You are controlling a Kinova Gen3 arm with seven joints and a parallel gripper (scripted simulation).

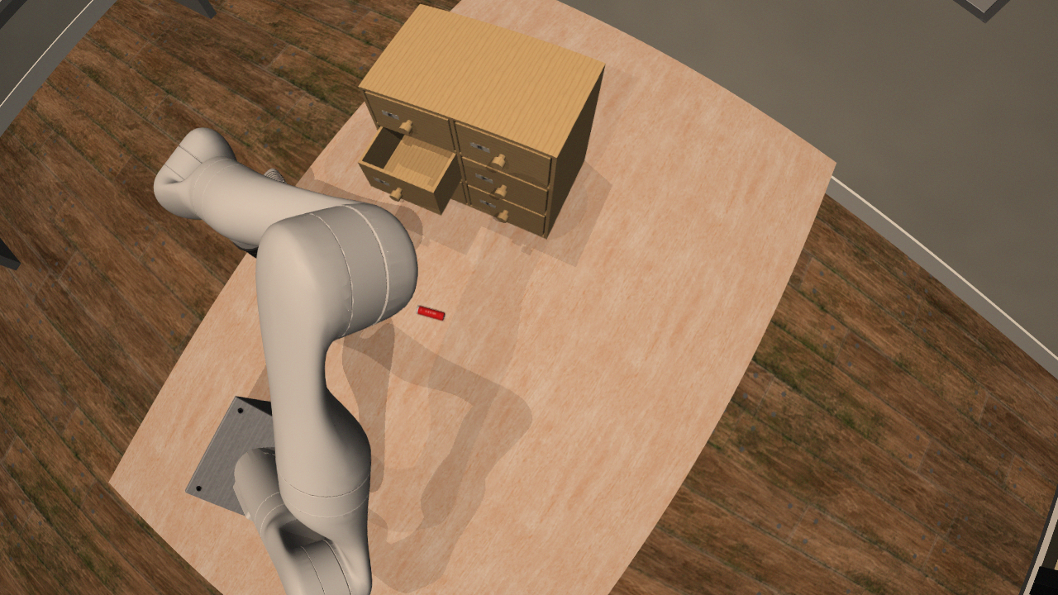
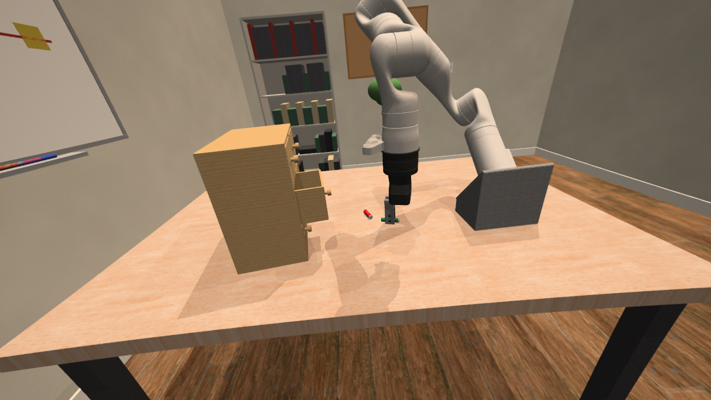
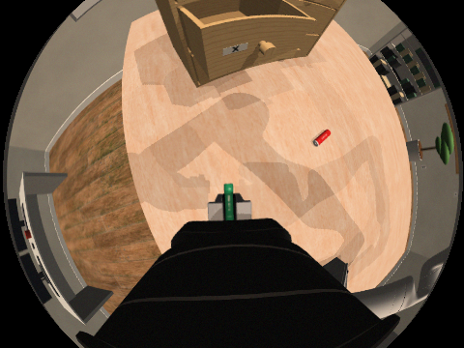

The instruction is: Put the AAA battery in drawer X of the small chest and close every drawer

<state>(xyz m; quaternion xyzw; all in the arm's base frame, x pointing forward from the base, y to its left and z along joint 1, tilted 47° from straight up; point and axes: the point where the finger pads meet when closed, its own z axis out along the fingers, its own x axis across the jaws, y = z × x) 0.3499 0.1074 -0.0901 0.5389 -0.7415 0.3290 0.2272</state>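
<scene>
Now: hand 4 cm short of the red battery, 22 cm to the left of it and 11 cm above it. From my hand the other things lie so: green AAA battery: 1 cm below.
</scene>
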